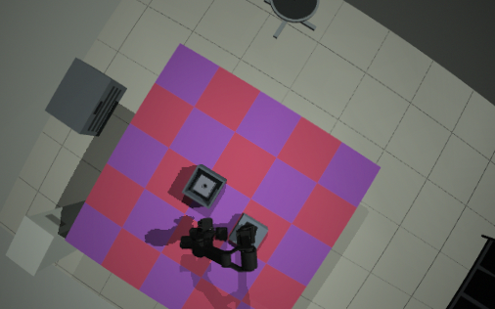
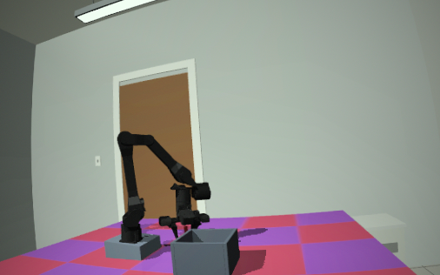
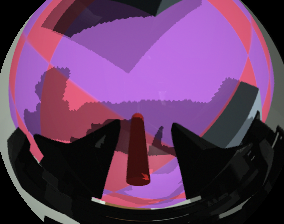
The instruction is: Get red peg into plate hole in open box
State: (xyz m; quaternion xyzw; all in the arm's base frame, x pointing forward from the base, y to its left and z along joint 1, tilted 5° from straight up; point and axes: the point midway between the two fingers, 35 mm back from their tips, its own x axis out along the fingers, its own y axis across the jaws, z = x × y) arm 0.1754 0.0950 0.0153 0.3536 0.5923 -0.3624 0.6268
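Now: gripper tip 13 cm short of the grey box and 19 cm to the left of it. Also, from my gripper tip: red peg 1 cm to the left, 2 cm above.
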